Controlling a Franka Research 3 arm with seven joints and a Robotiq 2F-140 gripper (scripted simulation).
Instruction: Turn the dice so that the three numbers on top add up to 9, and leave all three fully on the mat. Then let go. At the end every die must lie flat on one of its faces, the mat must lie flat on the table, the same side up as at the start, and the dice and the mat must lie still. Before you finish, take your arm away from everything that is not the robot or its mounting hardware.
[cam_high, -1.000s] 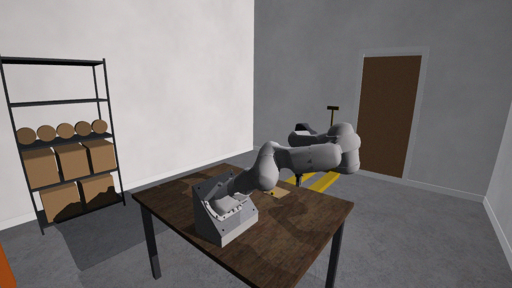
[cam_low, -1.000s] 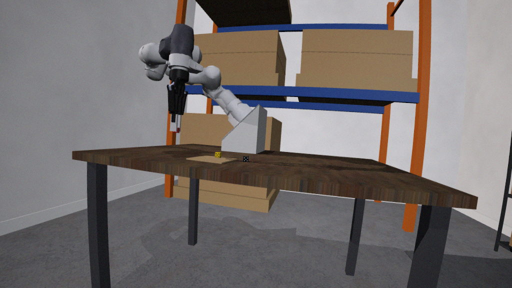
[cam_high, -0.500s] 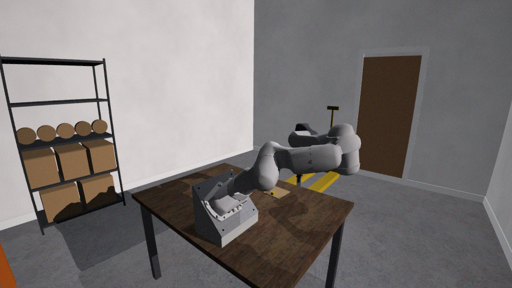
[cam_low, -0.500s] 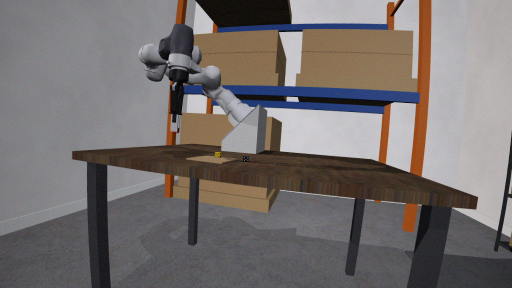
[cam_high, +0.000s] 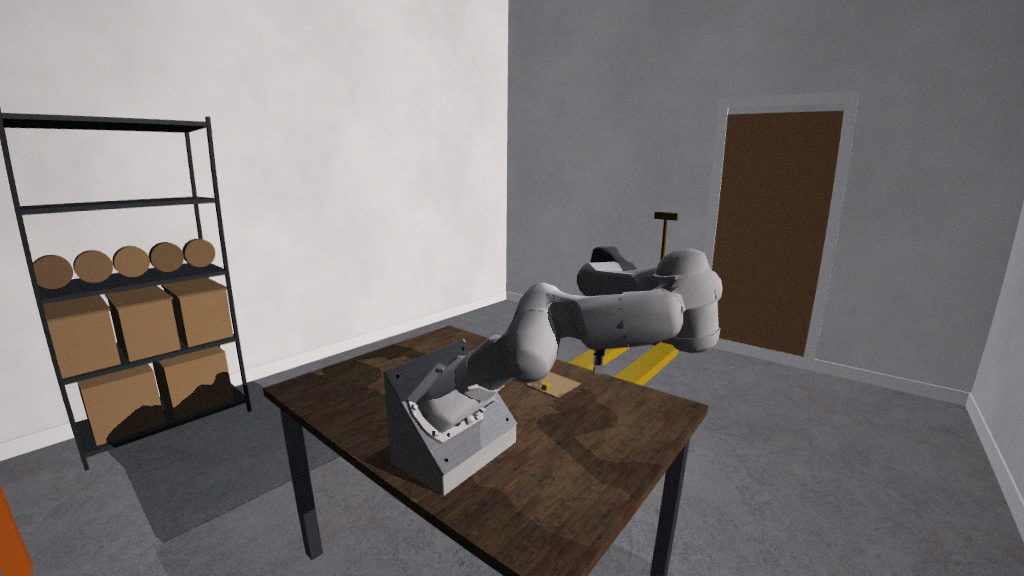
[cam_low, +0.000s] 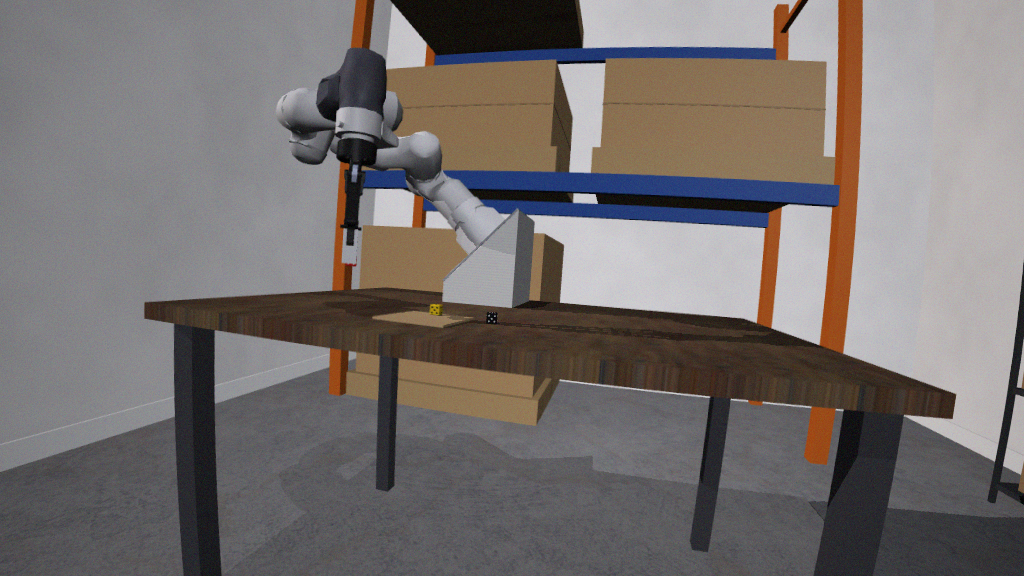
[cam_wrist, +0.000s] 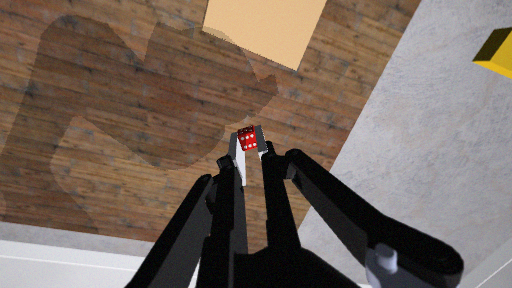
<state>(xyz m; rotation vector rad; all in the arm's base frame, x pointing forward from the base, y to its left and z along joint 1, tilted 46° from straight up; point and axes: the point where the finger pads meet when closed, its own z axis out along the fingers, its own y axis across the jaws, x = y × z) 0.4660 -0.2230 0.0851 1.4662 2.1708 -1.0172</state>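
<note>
My gripper is now 30 mm above the red die. From my hand the other things lie so: yellow die 40 mm behind, 170 mm to the left, 110 mm below; black die 10 mm behind, 290 mm to the left, 120 mm below; tan mat 10 mm ahead, 160 mm to the left, 130 mm below.
</note>
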